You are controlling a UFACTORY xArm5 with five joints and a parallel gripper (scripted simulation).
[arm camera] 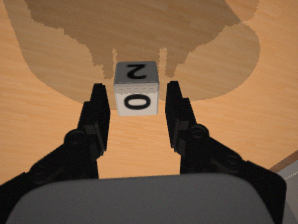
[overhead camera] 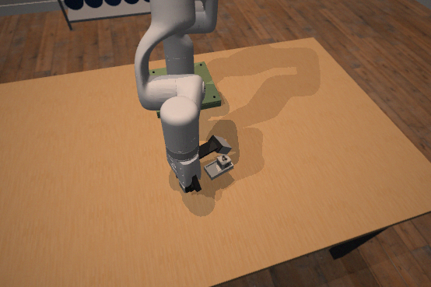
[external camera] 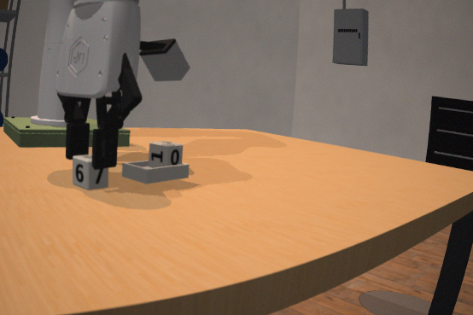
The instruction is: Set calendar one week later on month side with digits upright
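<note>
The digit cube is 30 mm below my hand. Round my hand: tray (110 mm to the left, 40 mm below, 30 mm behind).
</note>
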